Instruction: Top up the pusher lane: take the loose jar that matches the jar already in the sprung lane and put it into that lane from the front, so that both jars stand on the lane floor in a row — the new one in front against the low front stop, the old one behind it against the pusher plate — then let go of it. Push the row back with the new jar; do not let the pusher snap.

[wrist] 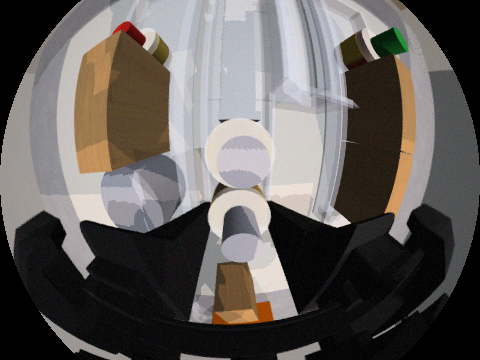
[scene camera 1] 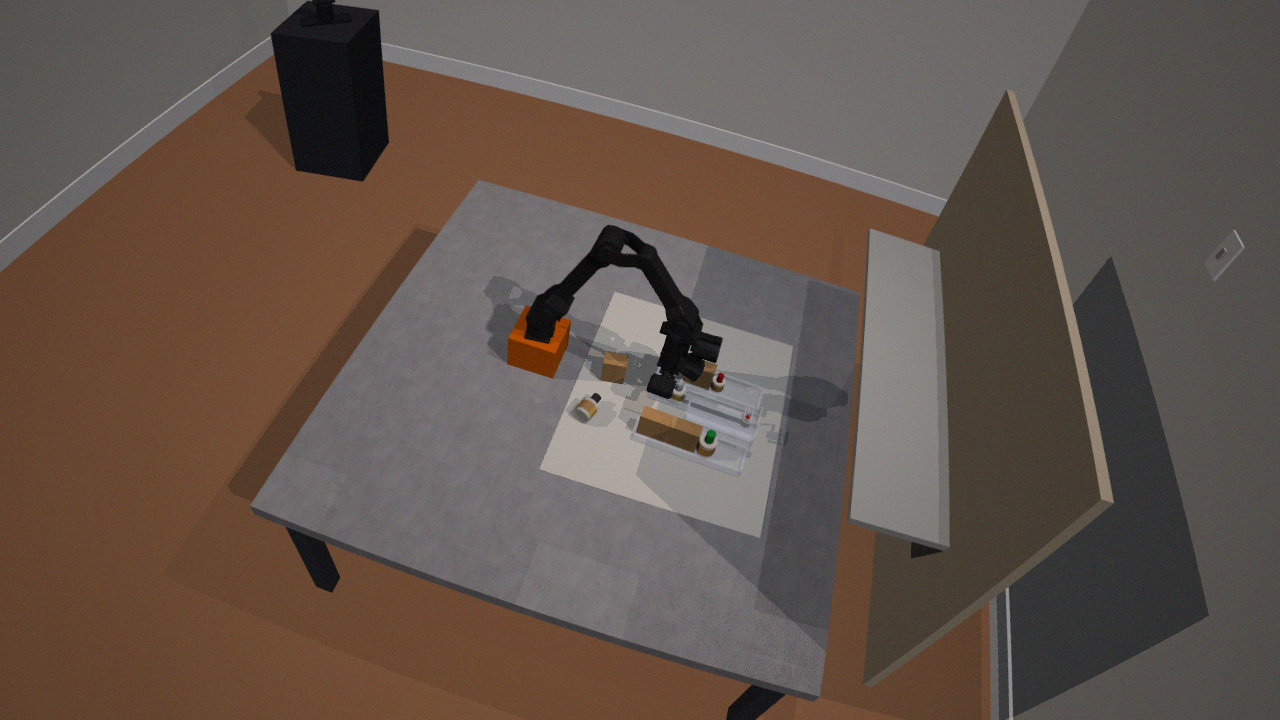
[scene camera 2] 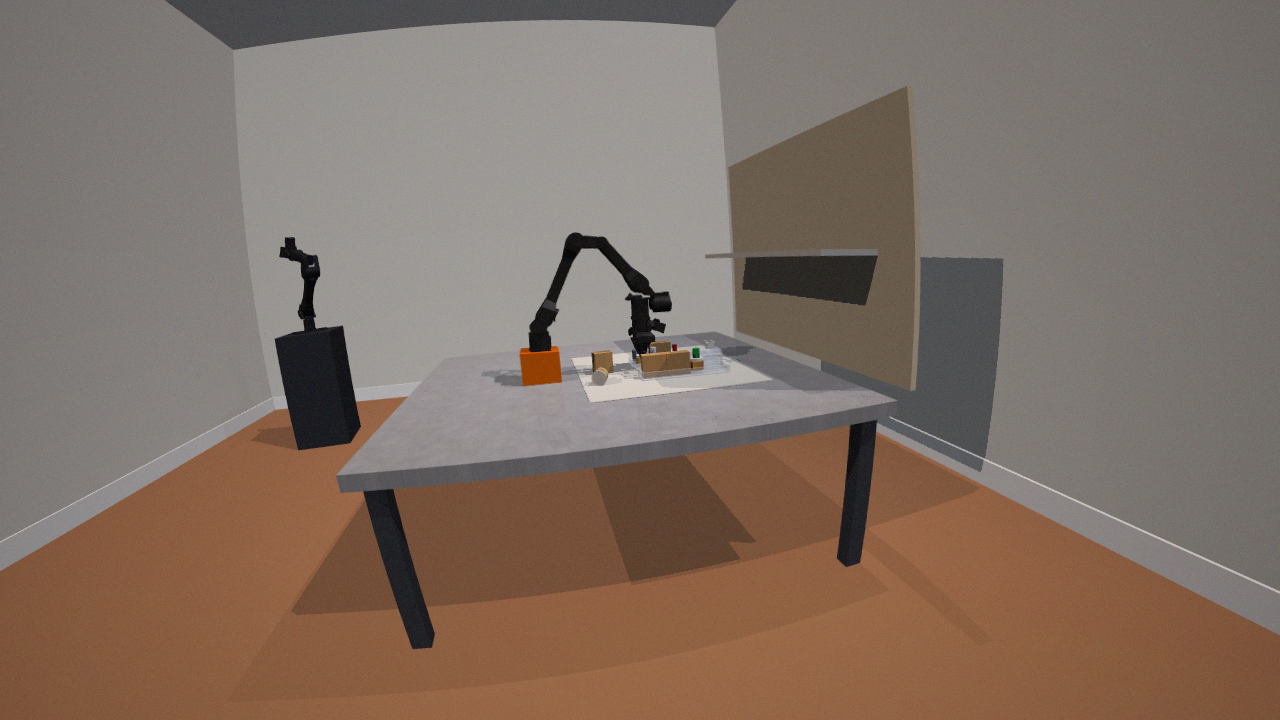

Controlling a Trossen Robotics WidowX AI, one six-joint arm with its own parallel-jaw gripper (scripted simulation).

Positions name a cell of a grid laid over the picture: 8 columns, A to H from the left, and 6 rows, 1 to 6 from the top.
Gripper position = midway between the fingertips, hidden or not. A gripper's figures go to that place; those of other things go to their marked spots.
Labels:
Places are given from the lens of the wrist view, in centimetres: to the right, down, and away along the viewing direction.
my gripper (wrist: D4): 0, 2, 10
jar (wrist: D4): 0, 2, 7
jar (wrist: D3): 0, -1, 5

